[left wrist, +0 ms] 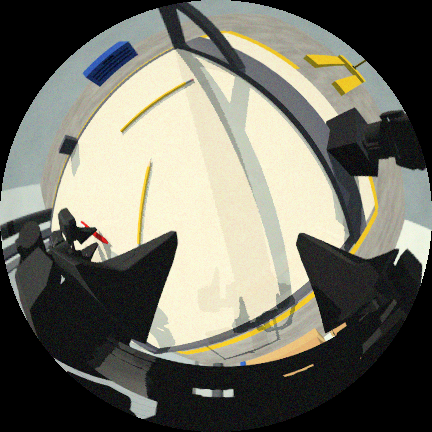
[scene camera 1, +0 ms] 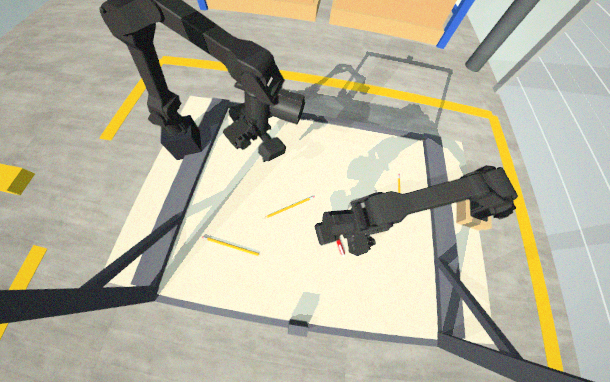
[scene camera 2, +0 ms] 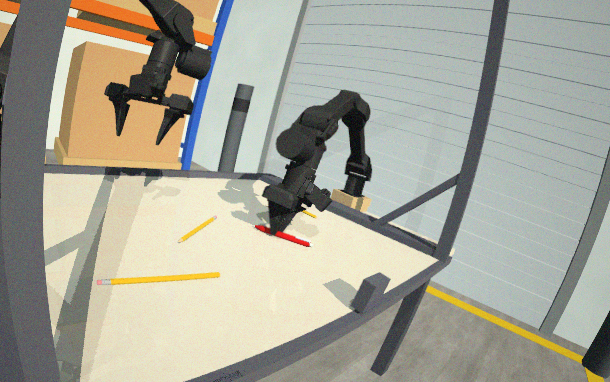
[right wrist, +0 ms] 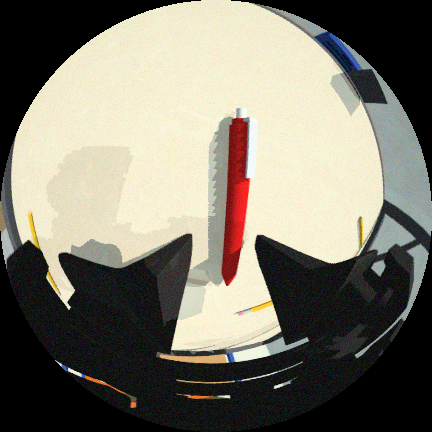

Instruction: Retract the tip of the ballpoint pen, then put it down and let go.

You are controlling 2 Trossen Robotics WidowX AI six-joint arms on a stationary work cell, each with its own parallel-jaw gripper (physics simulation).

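Places are measured from the left arm's base along level axes (x ahead, y left, z up), in centimetres.
Pixels of known places: left gripper, fingertip midpoint: (left wrist: 240, 238) (scene camera 1: 255, 150) (scene camera 2: 137, 140); right gripper, fingertip midpoint: (left wrist: 96, 235) (scene camera 2: 276, 233) (right wrist: 224, 240); left arm's base, link origin: (left wrist: 368, 140) (scene camera 1: 175, 128); right arm's base, link origin: (scene camera 1: 478, 210) (scene camera 2: 352, 193).
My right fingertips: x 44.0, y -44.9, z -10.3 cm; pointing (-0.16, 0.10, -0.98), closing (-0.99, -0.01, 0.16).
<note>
Ahead of a thing's pixels: the offset from my right fingertips to its top centre. Level surfaces: height alone.
A red ballpoint pen @(dx -0.5, dy -1.6, dz +1.2 cm) (scene camera 1: 340, 247) (scene camera 2: 295, 239) (left wrist: 95, 232) (right wrist: 237, 200) with a white clip and a white button lies on the pale table top. In the right wrist view its button end points up the picture and its pointed red end lies between the fingers; no separate writing tip can be made out there. My right gripper (right wrist: 224, 240) (scene camera 2: 275, 232) is partly open, low over the pen, with a fingertip on each side and the pen nearer the picture's right finger. My left gripper (left wrist: 240, 238) (scene camera 2: 138, 140) is wide open and empty, high above the table.
Yellow pencils lie on the table @(dz -0.4 cm) (scene camera 1: 300, 270): one pencil @(dx -12.9, dy +11.8, dz +0.5 cm) (scene camera 1: 290, 207) (scene camera 2: 197, 229) (left wrist: 143, 200) left of the pen, another pencil @(dx -33.7, dy +4.2, dz +0.3 cm) (scene camera 1: 232, 245) (scene camera 2: 165, 278) (left wrist: 152, 102) farther left, and a third pencil @(dx +26.8, dy +5.6, dz +0.3 cm) (scene camera 1: 399, 183) (scene camera 2: 309, 214) beyond the right arm. Dark frame beams edge the table.
</note>
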